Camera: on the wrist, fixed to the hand. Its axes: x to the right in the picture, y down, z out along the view.
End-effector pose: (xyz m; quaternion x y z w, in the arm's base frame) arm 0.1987 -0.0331 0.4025 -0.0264 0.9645 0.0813 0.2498
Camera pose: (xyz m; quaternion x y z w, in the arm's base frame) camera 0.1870 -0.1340 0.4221 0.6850 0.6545 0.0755 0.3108
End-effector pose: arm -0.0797 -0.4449 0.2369 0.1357 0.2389 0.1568 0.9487
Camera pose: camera -0.0757 -0.5243 0.1708 0.4369 -0.0836 0.6819 0.5806
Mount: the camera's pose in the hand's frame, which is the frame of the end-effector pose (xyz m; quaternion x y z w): 0.0017 -0.0955 -0.0396 0.1597 -0.1940 0.6716 0.6970
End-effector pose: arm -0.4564 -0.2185 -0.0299 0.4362 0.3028 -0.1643 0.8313
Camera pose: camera -0.5207 -0.2399 -0.1080 0.6083 -0.2694 0.3108 0.6788
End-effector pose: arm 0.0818 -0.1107 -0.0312 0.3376 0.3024 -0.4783 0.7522
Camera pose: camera -0.0110 -0.1100 -0.0767 0.4657 -0.2383 0.0580 0.8503
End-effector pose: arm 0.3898 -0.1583 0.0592 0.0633 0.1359 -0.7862 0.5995
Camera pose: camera 0.2952 -0.1251 0.0341 0.0786 -0.1897 -0.1793 0.9621
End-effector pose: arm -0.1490 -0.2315 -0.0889 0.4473 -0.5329 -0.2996 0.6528
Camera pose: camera -0.1022 -0.2626 -0.1757 0.0000 -0.8463 0.2279 0.4814
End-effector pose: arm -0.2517 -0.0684 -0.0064 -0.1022 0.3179 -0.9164 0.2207
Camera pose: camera -0.2986 0.0190 0.0229 -0.0003 0.1010 -0.5215 0.8473
